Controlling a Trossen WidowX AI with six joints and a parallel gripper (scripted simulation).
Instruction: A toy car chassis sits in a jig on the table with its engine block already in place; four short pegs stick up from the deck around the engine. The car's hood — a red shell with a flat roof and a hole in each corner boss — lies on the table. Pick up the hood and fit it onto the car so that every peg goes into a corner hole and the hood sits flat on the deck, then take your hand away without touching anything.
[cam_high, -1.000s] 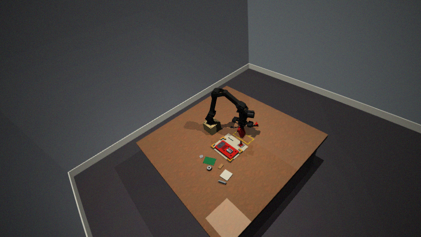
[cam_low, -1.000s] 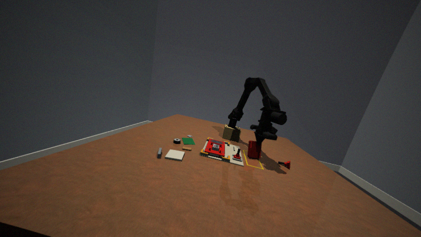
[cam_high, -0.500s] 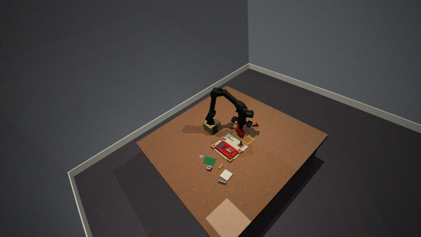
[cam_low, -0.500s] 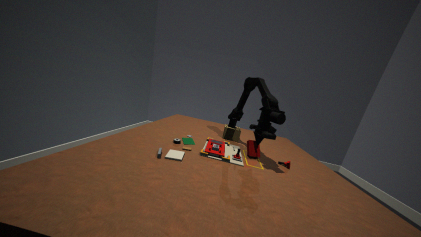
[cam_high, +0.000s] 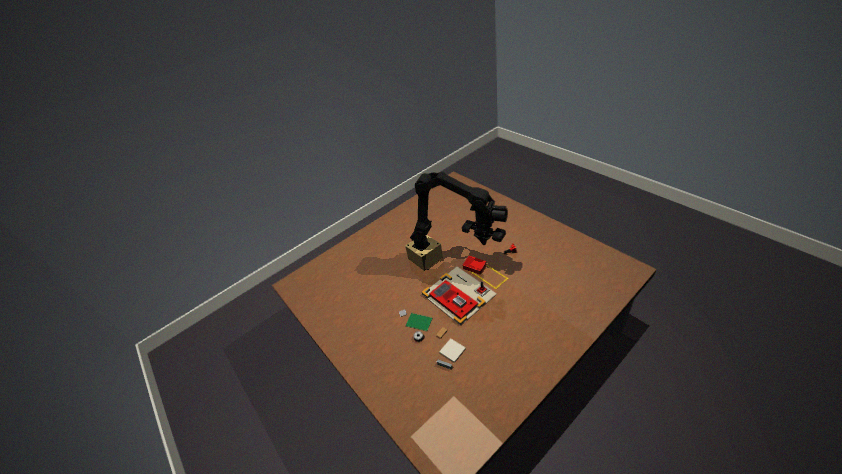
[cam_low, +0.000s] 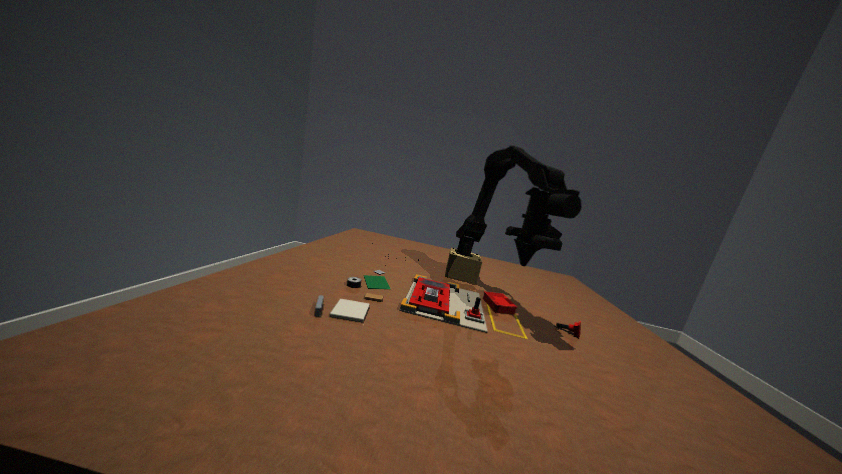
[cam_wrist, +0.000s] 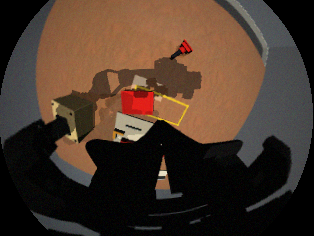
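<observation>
Right now the red hood is 5 cm behind my gripper tip, 2 cm to the right of it and 14 cm below it. The rest, counted from my gripper tip: green board 6 cm behind, 42 cm to the right, 16 cm below; then white plate 15 cm ahead, 44 cm to the right, 15 cm below; then grey engine block 4 cm ahead, 24 cm to the right, 13 cm below.
</observation>
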